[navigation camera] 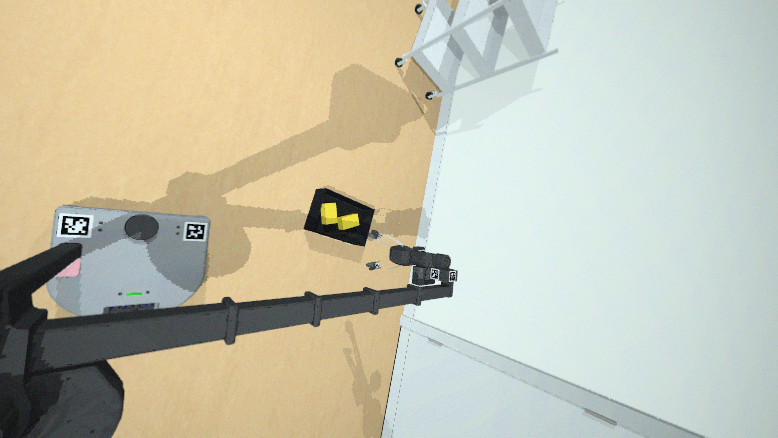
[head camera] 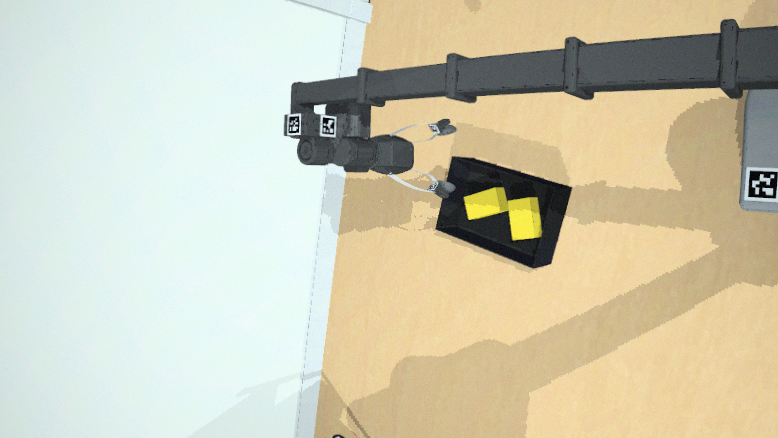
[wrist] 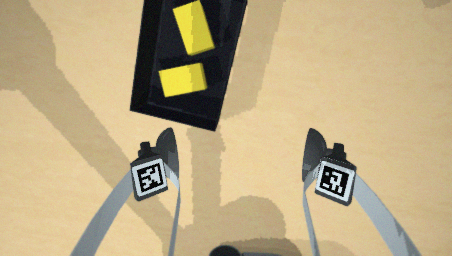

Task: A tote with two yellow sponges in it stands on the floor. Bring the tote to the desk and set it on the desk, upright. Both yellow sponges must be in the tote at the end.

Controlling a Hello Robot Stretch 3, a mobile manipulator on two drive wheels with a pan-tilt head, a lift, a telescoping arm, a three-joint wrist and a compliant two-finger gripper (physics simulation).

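Seen in the pictures: gripper, between the fingertips: (navigation camera: 368, 249) (head camera: 451, 159); robot's base, origin of its link: (navigation camera: 142, 225).
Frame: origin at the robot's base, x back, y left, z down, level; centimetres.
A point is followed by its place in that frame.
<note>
A black tote (head camera: 559, 225) @[x -12.1, y -58.9, z -1.6 cm] (navigation camera: 365, 227) @[x -5.8, y -88.0, z -6.6 cm] (wrist: 142, 75) stands upright on the floor. Two yellow sponges lie in it: one sponge (head camera: 524, 219) @[x -11.2, y -66.9, z -4.8 cm] (navigation camera: 328, 213) @[x -11.0, y -66.4, z -4.9 cm] (wrist: 183, 80) is at the end nearer the base, the other sponge (head camera: 484, 204) @[x -8.2, y -78.7, z -4.9 cm] (navigation camera: 348, 221) @[x -8.1, y -78.2, z -4.8 cm] (wrist: 194, 27) at the far end. My gripper (head camera: 446, 158) @[x 2.2, y -64.4, z -41.3 cm] (navigation camera: 372, 250) @[x 2.2, y -64.4, z -41.3 cm] (wrist: 239, 145) @[x 2.2, y -64.4, z -41.3 cm] is open and empty, pointing down, high above the floor. In the wrist view the tote is ahead and left of the fingers, with its far end cut off by the frame. I cannot make out the desk.
My base (head camera: 759, 136) @[x 8.7, y -14.1, z -16.0 cm] (navigation camera: 163, 261) @[x 9.7, y -5.8, z -16.0 cm] stands on the near side of the tote. My arm (head camera: 506, 64) @[x 11.1, y -33.0, z -76.8 cm] (navigation camera: 272, 312) @[x 9.5, y -17.3, z -77.0 cm] is stretched out towards a pale wall (head camera: 163, 163) @[x -0.2, y -136.5, z -64.1 cm] (navigation camera: 598, 190) @[x -29.6, y -140.7, z -95.0 cm] behind the tote. A white wheeled frame (navigation camera: 492, 73) @[x -94.4, y -133.7, z -46.7 cm] stands by the wall in the navigation view.
</note>
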